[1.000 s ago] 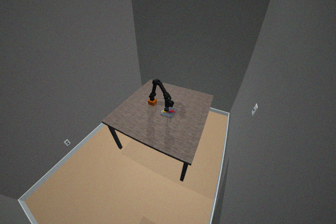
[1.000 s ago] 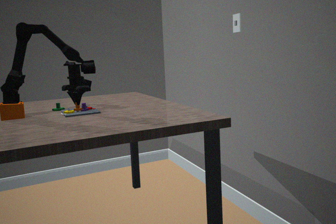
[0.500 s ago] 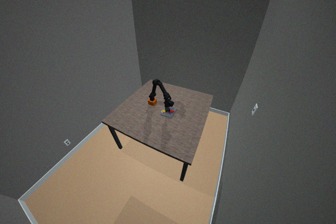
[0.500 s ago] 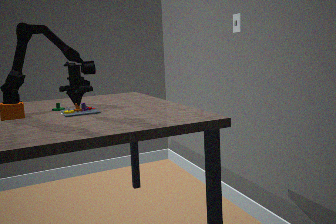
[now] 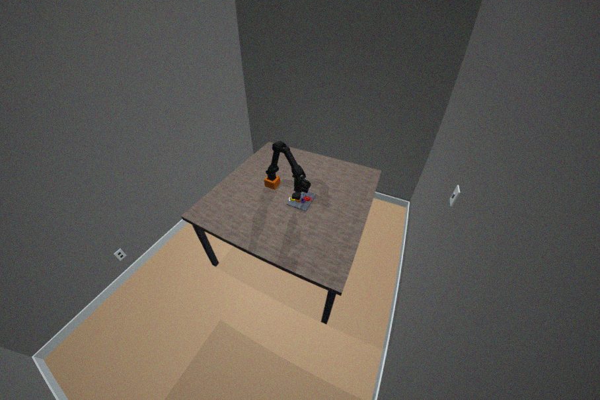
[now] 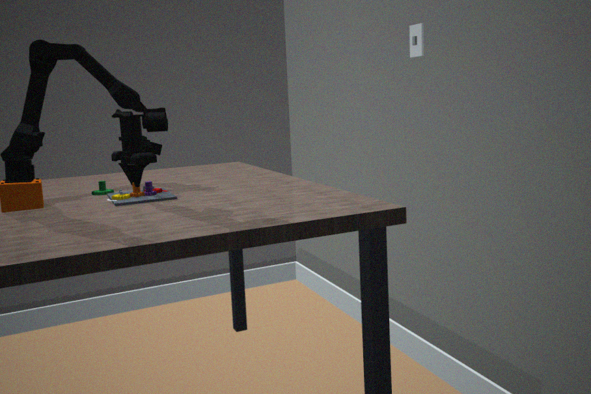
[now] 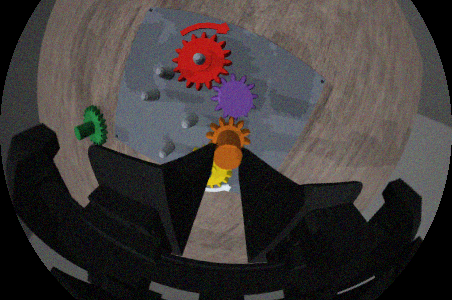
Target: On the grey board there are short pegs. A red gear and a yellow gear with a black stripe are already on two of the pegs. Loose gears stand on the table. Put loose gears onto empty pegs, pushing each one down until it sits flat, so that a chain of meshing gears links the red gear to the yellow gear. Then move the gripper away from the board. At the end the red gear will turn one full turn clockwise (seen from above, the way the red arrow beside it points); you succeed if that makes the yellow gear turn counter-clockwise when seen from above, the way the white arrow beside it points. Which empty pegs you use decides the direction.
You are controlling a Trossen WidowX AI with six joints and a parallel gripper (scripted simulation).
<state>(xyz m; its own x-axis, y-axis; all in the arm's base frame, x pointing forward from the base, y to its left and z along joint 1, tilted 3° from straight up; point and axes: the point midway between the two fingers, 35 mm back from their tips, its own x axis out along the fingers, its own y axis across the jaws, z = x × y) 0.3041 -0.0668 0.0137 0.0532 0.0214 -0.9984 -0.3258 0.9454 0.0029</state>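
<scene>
Right now my gripper tip is 10 mm above the orange gear. Also, from my gripper tip: red gear: 50 mm ahead, 50 mm to the left, 20 mm below; purple gear: 40 mm ahead, 10 mm to the left, 20 mm below; yellow gear: 40 mm behind, 20 mm below.
</scene>
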